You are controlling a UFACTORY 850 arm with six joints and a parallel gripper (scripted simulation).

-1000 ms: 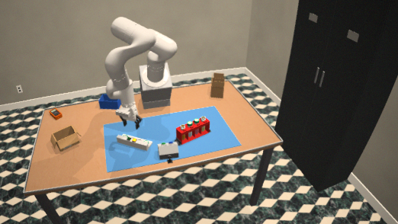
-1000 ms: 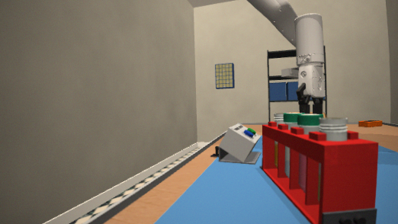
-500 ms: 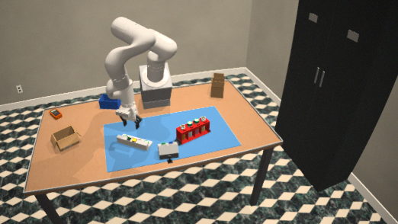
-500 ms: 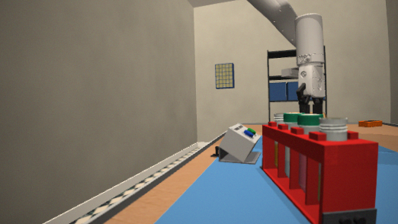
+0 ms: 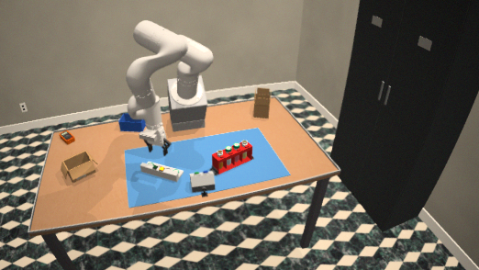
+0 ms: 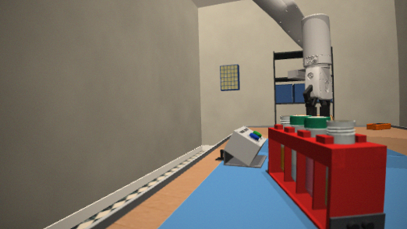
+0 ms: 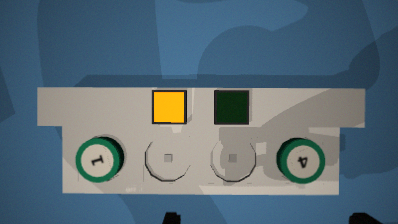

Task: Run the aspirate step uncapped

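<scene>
The green cap is 80 mm ahead of my hand, 80 mm to the left of it and 90 mm below it. Round my hand: green ready key 170 mm ahead, 190 mm to the left, 40 mm below; key housing 180 mm ahead, 210 mm to the left, 50 mm below; tube cap 50 mm to the right, 90 mm below.
</scene>
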